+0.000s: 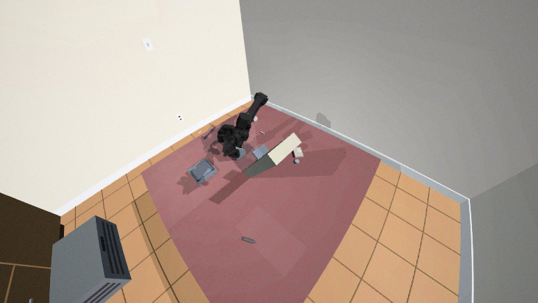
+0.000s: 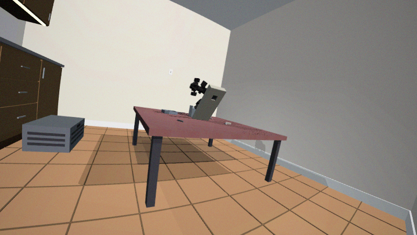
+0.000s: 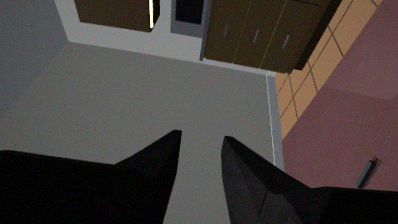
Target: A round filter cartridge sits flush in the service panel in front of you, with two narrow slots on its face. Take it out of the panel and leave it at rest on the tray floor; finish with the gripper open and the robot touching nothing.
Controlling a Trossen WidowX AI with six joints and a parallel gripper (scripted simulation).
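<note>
Now: gripper tip 21 cm to the right of the round pale filter cartridge, 10 cm short of it and 7 cm above it. Round my gripper tip: grey tray (33 cm below, 30 cm behind, 10 cm to the right).
</note>
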